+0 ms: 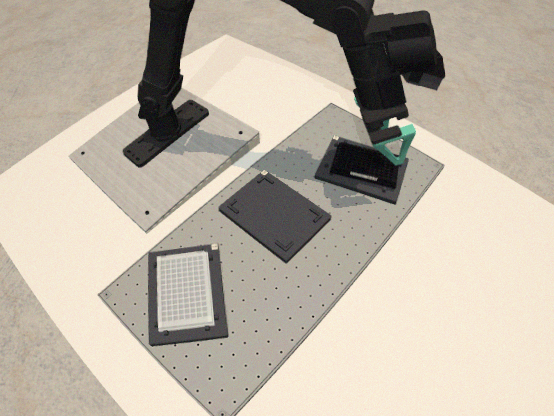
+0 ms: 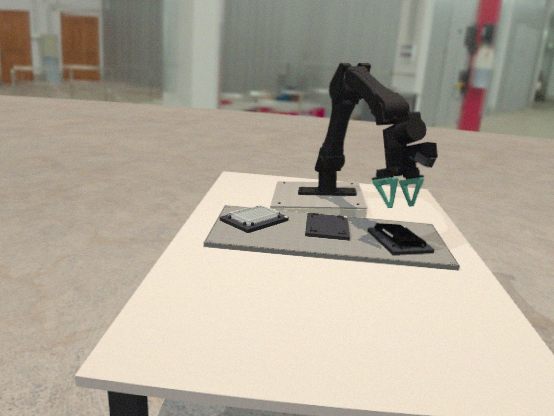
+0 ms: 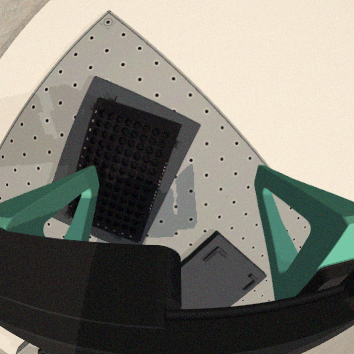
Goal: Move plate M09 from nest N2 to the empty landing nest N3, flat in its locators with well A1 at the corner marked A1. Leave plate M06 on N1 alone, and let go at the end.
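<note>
A black well plate point(image 1: 365, 162) point(image 2: 400, 235) point(image 3: 130, 160) lies on a dark nest point(image 1: 350, 183) point(image 3: 185, 130) at the right. It looks slightly skewed and not quite level; its label is unreadable. An empty dark nest point(image 1: 275, 215) point(image 2: 327, 226) point(image 3: 220, 280) with corner locators is in the middle. A clear-white plate point(image 1: 183, 290) point(image 2: 255, 215) sits on the left nest point(image 1: 220, 320). Nest numbers and plate names cannot be read. My gripper point(image 1: 390, 142) point(image 2: 401, 205) point(image 3: 176, 173) is open and empty, above the black plate and apart from it.
The nests stand on a grey perforated board point(image 1: 280, 300) point(image 2: 280, 246) point(image 3: 215, 175). Small white tags mark nest corners, such as the tag point(image 1: 264, 173) on the middle nest. The arm's metal base plate point(image 1: 115, 180) point(image 2: 285, 200) is behind the board, on a cream table point(image 1: 400, 300) point(image 2: 300, 325).
</note>
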